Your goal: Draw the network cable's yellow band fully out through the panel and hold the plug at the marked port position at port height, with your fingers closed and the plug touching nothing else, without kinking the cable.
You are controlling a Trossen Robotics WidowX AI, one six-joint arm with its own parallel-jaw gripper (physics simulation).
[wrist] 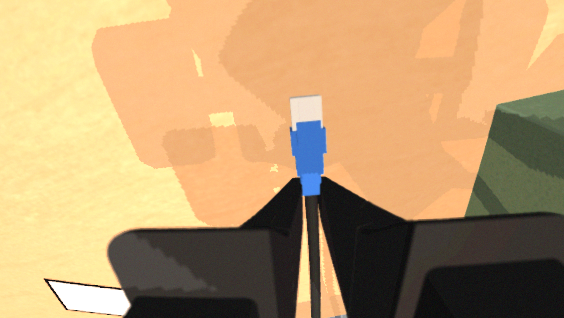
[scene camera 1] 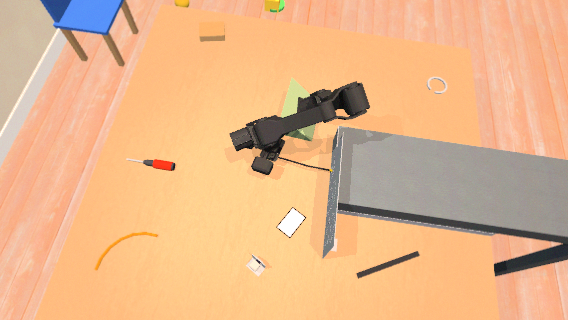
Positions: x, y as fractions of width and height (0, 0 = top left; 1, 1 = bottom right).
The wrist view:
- gripper: 0.55, 0.58
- network cable plug: 0.55, 0.43
